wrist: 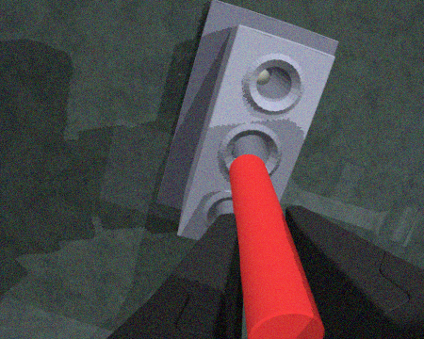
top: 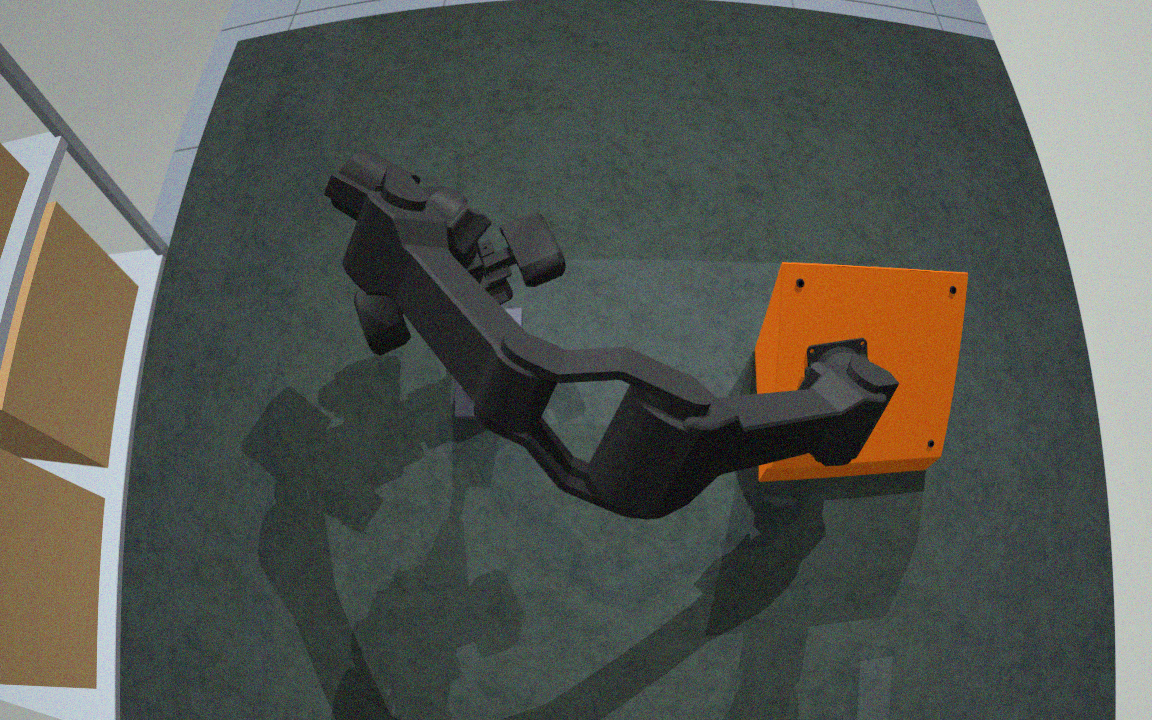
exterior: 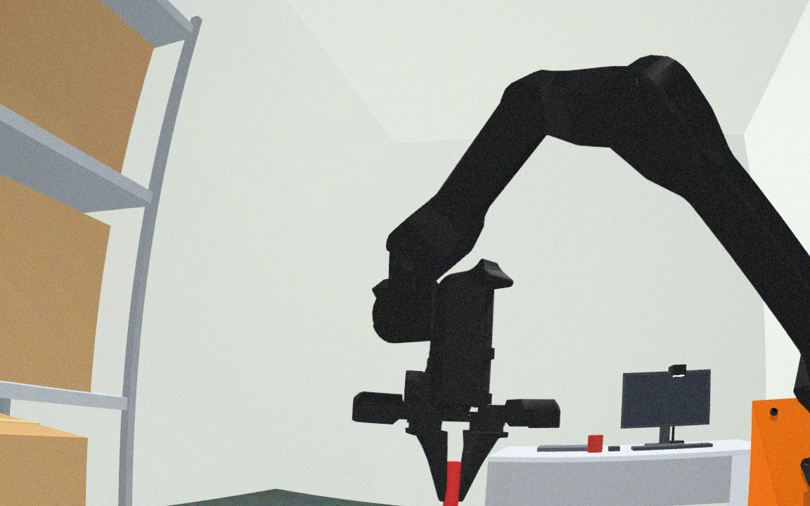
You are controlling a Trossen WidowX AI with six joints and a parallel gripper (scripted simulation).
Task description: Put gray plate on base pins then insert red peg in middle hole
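Now: gripper tip right at the red peg. Also, from my gripper tip: gray plate (7 cm below); gray base (11 cm below).
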